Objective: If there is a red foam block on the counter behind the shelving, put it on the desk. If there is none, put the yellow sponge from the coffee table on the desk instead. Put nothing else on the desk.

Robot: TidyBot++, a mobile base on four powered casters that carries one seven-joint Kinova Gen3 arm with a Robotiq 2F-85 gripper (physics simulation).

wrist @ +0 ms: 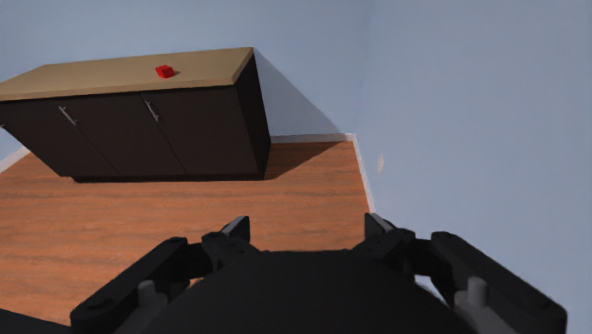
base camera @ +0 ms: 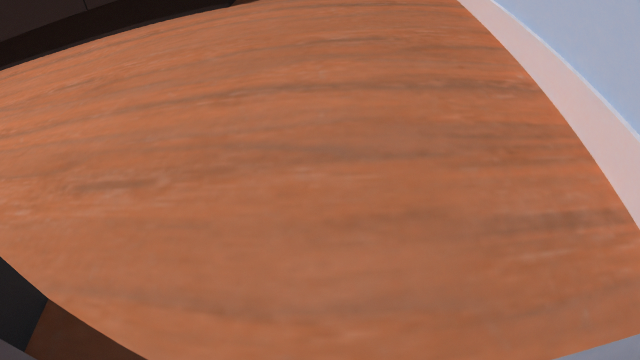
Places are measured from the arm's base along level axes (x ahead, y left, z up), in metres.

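Pixels of known places: gripper, fingertip midpoint: (wrist: 306,227).
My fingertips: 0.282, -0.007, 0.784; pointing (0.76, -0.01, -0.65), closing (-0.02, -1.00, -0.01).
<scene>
Behind a point stands the place of what it marks, as x, y, z.
A small red block (wrist: 164,71) @[1.440, 0.750, 0.551] lies on the light brown top of the counter (wrist: 110,72) @[1.653, 1.246, 0.513], towards its right end and near the front edge, in the wrist view. The counter has dark doors and stands against the far wall. My gripper (wrist: 306,227) @[0.282, -0.007, 0.784] is open, with nothing between its fingers, and is well short of the counter. The desk, the coffee table and the yellow sponge do not show in either view.
The dark base of the counter (base camera: 115,27) @[1.468, 0.881, -0.367] shows at the top left of the base view. A wall (base camera: 595,45) @[0.564, -0.445, -0.244] (wrist: 475,125) @[0.650, -0.450, 0.602] with a pale skirting board (base camera: 555,75) @[0.638, -0.436, -0.343] runs along the right. A dark panel (base camera: 17,295) @[0.242, 0.403, -0.348] shows at the lower left of the base view.
</scene>
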